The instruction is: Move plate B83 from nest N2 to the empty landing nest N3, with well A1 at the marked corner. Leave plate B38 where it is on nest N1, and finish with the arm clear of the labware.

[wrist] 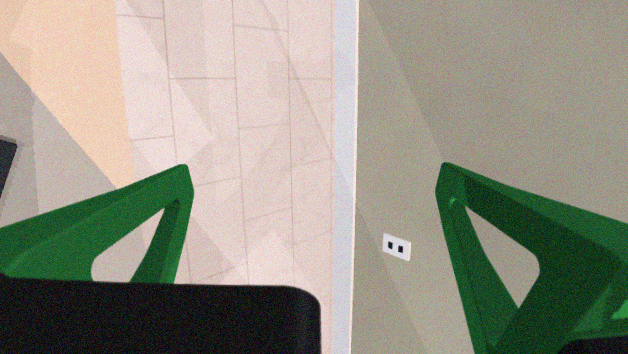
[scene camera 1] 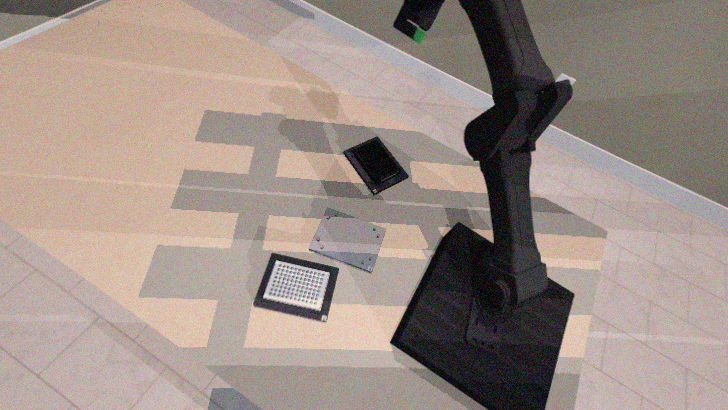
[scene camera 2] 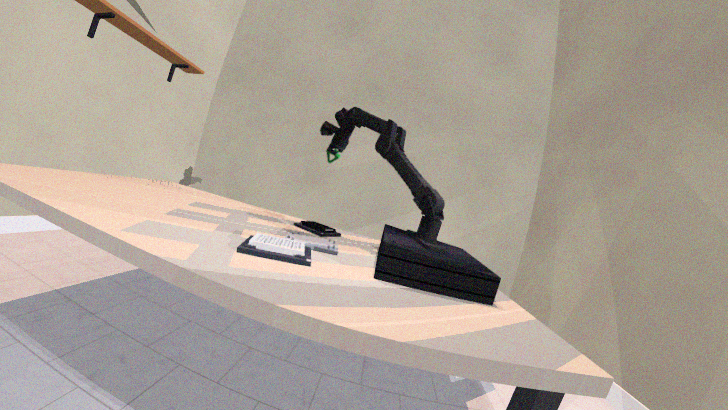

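Note:
A white 96-well plate [scene camera 1: 296, 285] [scene camera 2: 277, 243] sits in a dark nest [scene camera 1: 287, 310] [scene camera 2: 272, 256]. A black plate [scene camera 1: 378, 160] [scene camera 2: 318, 226] sits in another dark nest [scene camera 1: 358, 170], farther back. Between them lies the grey landing nest [scene camera 1: 348, 239] [scene camera 2: 327, 248], empty, with small pins and a pale mark at its lower right corner in scene camera 1. I cannot read which plate is B83 or B38, nor well A1. My gripper [scene camera 1: 418, 35] [scene camera 2: 332, 155] [wrist: 314, 177] is open and empty, high above the table and away from the plates.
The black base block [scene camera 1: 433, 325] [scene camera 2: 433, 269] carries the arm at the right of the nests. A wall shelf [scene camera 2: 147, 40] is at upper left in scene camera 2. A wall socket [wrist: 396, 247] and a dark edge at far left show in the wrist view.

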